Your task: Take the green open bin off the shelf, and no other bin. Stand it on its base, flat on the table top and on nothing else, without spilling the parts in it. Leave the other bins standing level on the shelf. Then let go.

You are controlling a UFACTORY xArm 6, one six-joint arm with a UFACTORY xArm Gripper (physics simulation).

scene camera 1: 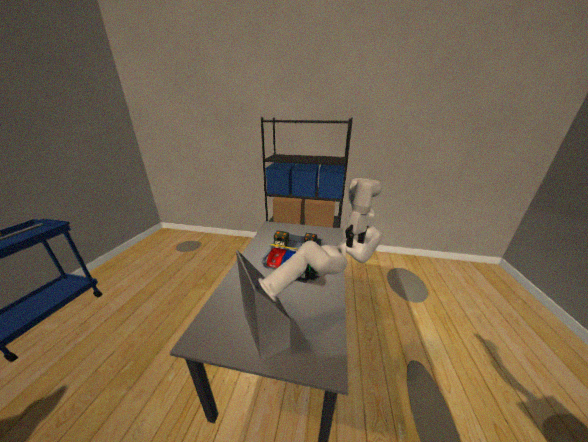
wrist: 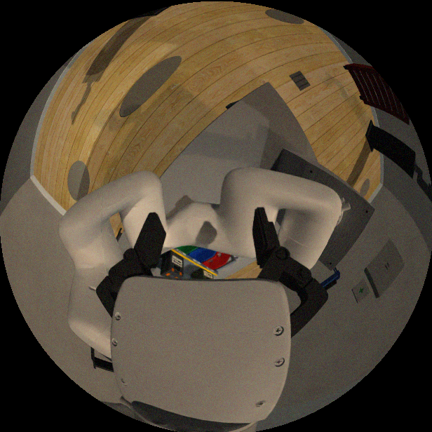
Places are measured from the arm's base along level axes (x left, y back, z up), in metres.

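Where they show: gripper, fingertip midpoint: (scene camera 1: 354, 244); arm's base, link origin: (scene camera 1: 267, 290).
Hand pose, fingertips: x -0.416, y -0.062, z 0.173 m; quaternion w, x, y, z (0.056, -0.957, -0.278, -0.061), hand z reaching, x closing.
Each offset is from my fingertips to the top centre of the thing. "spot": to the spot under its first point. Level surfaces: height alone.
My gripper (scene camera 1: 355, 237) (wrist: 205, 221) is open, its fingers wide apart with nothing between them. It is raised to the right of the table's far part, apart from the bins. In the wrist view the green bin (wrist: 188, 248) shows as a small strip beside the blue bin (wrist: 203, 256), with the red bin (wrist: 218, 261) beyond that. In the scene view the red bin @[dx +0.341, dy -0.543, dz -0.386 m] (scene camera 1: 275, 258) and part of the blue bin @[dx +0.239, dy -0.497, dz -0.386 m] (scene camera 1: 288, 256) show left of the arm. The arm hides most of the green bin there. The shelf under the bins and the parts inside are too small to make out.
Dark boxes with orange marks @[dx +0.301, dy -0.634, dz -0.268 m] (scene camera 1: 281, 236) (wrist: 175, 265) stand behind the bins, near a yellow bar @[spot: dx +0.284, dy -0.564, dz -0.356 m] (scene camera 1: 284, 247). My arm's base is on an upright grey panel (scene camera 1: 250, 310) (wrist: 345, 215) on the table @[dz -0.467 m] (scene camera 1: 225, 320). A tall rack (scene camera 1: 348, 145) stands behind; a blue trolley (scene camera 1: 60, 227) is left.
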